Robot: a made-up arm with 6 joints.
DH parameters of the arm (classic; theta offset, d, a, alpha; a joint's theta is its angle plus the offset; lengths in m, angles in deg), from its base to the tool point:
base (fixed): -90 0.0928 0.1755 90
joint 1: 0 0.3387 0.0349 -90
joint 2: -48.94 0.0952 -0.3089 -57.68
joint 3: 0 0.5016 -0.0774 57.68
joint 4: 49.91 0 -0.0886 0
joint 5: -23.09 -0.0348 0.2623 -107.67
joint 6: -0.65 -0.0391 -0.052 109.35
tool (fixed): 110.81 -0.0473 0 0
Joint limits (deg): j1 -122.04..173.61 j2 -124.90..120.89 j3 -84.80..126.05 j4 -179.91..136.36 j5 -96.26..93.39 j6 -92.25..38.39
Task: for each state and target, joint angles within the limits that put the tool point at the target. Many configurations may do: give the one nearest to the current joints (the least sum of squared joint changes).
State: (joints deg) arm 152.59 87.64 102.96 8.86 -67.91 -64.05
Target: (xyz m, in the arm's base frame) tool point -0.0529 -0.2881 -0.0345
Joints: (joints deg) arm 169.59 36.22 94.64 20.32 -83.66 -86.45
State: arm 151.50 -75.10 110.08 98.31 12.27 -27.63
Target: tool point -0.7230 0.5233 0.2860
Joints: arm 128.25 -119.56 98.37 75.45 -8.78 -17.73
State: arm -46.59 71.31 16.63 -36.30 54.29 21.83
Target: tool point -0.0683 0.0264 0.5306
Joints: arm -27.69 71.66 13.89 -50.69 27.88 9.09
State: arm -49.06 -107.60 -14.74 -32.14 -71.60 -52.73
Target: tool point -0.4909 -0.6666 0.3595
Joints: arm 5.68 -124.90 -25.59 -43.24 -57.78 -33.12
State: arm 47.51 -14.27 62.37 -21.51 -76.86 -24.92
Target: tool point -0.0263 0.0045 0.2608
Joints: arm 53.41 -3.62 65.50 -6.91 -64.67 -28.87
